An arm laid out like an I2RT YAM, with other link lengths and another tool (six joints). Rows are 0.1 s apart.
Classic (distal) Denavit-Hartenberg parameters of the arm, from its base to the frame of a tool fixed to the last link. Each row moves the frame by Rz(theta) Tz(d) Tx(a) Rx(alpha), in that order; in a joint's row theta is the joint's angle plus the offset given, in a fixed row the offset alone. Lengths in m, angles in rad.
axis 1: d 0.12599  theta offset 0  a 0.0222  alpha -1.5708
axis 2: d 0  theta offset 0  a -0.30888  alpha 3.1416
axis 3: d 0  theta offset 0.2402  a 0.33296  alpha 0
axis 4: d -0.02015  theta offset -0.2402  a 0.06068  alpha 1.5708
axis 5: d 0.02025  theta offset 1.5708  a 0  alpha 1.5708
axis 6: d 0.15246  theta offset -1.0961  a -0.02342  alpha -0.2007
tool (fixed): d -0.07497  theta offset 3.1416  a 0  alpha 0
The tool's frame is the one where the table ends.
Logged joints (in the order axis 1, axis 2, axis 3, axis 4, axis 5, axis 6), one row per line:
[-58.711, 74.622, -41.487, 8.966, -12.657, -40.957]
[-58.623, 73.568, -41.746, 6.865, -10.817, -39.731]
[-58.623, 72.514, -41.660, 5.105, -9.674, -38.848]
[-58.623, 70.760, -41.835, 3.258, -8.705, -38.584]
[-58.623, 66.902, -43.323, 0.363, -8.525, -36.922]
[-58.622, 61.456, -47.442, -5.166, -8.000, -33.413]
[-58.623, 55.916, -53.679, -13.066, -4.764, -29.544]
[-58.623, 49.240, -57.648, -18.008, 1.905, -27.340]
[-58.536, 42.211, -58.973, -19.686, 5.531, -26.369]
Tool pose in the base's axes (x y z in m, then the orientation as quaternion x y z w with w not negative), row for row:
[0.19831, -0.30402, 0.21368, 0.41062, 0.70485, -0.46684, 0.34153]
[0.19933, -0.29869, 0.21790, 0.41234, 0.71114, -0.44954, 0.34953]
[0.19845, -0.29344, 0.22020, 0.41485, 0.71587, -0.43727, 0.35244]
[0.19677, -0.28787, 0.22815, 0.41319, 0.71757, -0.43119, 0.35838]
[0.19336, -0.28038, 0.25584, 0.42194, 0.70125, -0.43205, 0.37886]
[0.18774, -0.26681, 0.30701, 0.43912, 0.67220, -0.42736, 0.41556]
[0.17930, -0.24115, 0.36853, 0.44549, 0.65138, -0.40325, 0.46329]
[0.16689, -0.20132, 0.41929, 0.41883, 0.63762, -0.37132, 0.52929]
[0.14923, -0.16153, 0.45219, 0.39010, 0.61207, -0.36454, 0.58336]
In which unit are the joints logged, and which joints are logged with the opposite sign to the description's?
The joints are logged in degrees. Opposite sign: axis 3, axis 5.
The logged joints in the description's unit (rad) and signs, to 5 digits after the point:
[-1.02470, 1.30240, 0.72408, 0.15649, 0.22091, -0.71483]
[-1.02316, 1.28400, 0.72861, 0.11982, 0.18879, -0.69344]
[-1.02316, 1.26561, 0.72710, 0.08910, 0.16884, -0.67803]
[-1.02316, 1.23499, 0.73016, 0.05686, 0.15193, -0.67342]
[-1.02316, 1.16766, 0.75613, 0.00634, 0.14879, -0.64441]
[-1.02315, 1.07261, 0.82802, -0.09016, 0.13963, -0.58317]
[-1.02316, 0.97592, 0.93688, -0.22804, 0.08315, -0.51564]
[-1.02316, 0.85940, 1.00615, -0.31430, -0.03325, -0.47717]
[-1.02165, 0.73672, 1.02927, -0.34359, -0.09653, -0.46023]

